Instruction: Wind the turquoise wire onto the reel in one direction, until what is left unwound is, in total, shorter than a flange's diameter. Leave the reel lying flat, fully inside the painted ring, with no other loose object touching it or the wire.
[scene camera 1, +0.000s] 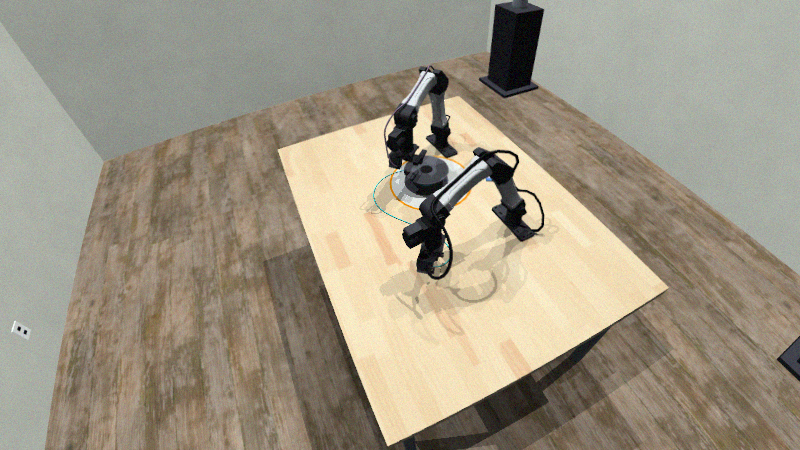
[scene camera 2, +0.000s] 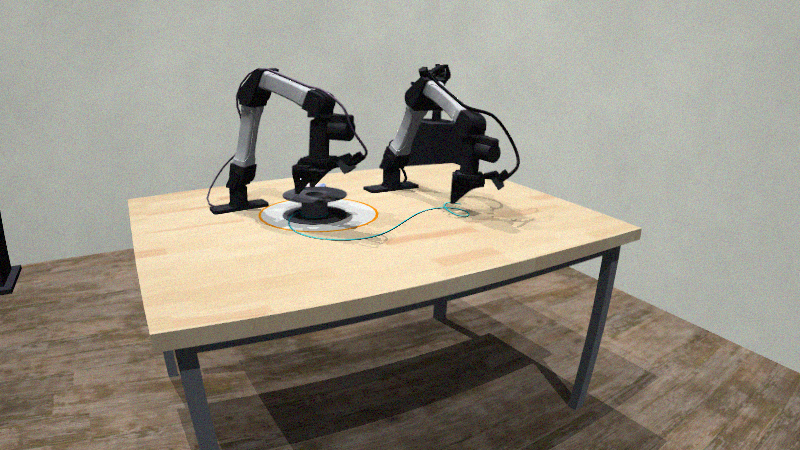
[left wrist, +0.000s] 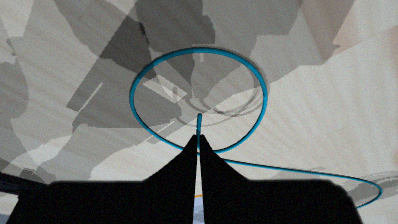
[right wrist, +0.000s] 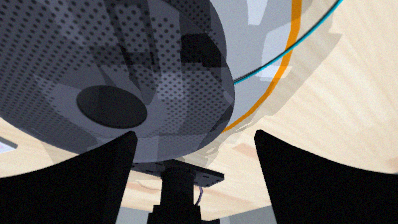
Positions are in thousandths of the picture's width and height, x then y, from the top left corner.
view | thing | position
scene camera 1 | dark reel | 543, 377
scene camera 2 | left gripper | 566, 452
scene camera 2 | right gripper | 381, 423
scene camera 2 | dark reel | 398, 437
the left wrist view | left gripper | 499, 614
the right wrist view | right gripper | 491, 596
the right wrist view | dark reel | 202, 359
